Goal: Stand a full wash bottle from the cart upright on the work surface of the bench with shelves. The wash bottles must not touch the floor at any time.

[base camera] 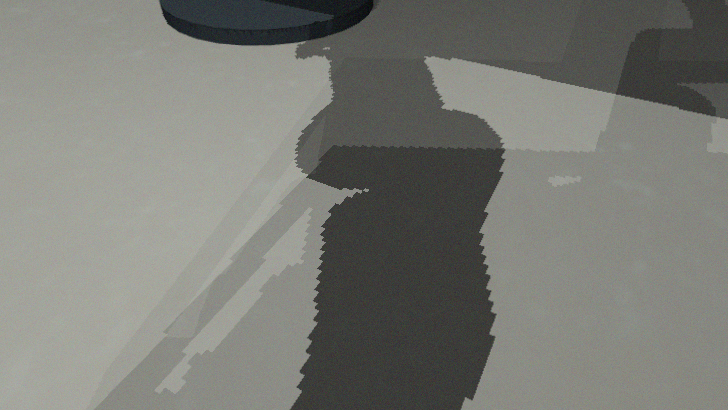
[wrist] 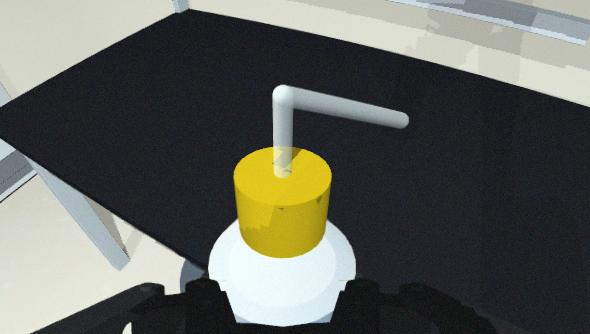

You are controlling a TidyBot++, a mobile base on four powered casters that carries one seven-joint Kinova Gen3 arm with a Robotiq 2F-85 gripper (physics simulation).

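Frame: origin at the arm's base, x ahead, y left, z up, level; centimetres.
Where they show: gripper, fingertip midpoint: (wrist: 282, 276).
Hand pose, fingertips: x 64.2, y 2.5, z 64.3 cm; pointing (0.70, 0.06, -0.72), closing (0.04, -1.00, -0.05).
Note:
Things, the pixels of their centre, and the offset from my fingertips. "pt": a spot on its surface instead. Level surfaces: height alone.
- wash bottle, body centre: (wrist: 303, 269) dx -0.5, dy -1.0, dz +1.9 cm
- black work surface, its level: dz -27.7 cm
- grey bench leg, surface spot: (wrist: 82, 215) pt dx +51.6, dy +70.4, dz -68.3 cm
A wash bottle (wrist: 283, 280) with a white body, a yellow cap and a bent pale spout shows at the lower middle of the wrist view. My gripper (wrist: 282, 276) is shut on its body, one finger on each side, and the bottle looks upright. Behind and around it in the wrist view is the black work surface (wrist: 150, 100) of the bench. The bottle's cap and spout show against that surface. The bottle's base is hidden, so I cannot tell its height above the surface. The gripper and bottle do not show in the base camera view.
A dark round stool base (base camera: 254, 22) stands on the floor at the top of the base camera view. A grey bench leg (wrist: 82, 215) shows below the left front edge in the wrist view. A pale shelf or rail (wrist: 500, 17) crosses the upper right.

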